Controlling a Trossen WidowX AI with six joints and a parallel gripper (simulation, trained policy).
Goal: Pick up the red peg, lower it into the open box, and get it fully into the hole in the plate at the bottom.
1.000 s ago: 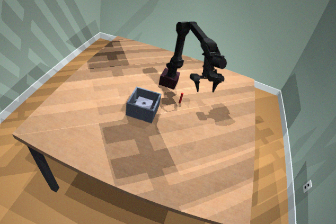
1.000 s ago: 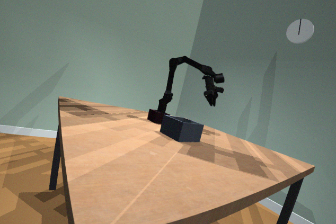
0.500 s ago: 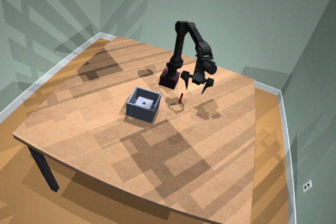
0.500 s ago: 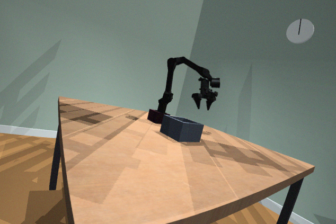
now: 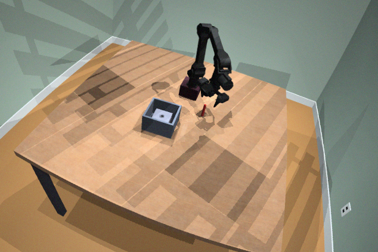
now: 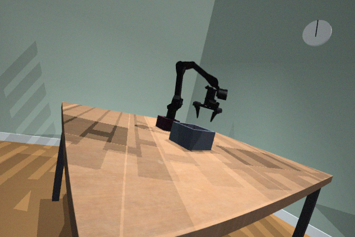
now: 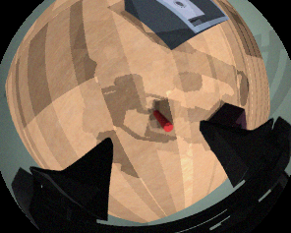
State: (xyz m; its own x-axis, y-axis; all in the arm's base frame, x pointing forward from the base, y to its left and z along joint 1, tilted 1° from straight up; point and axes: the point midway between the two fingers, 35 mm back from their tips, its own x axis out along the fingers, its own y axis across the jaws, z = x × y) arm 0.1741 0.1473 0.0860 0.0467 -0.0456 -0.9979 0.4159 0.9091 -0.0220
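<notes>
Now: gripper tip 3 cm past the red peg, 1 cm to the left of it and 9 cm above it. The rest, counted from my gripper tip: plate: 16 cm ahead, 18 cm to the right, 8 cm below; box: 16 cm ahead, 18 cm to the right, 10 cm below.
</notes>
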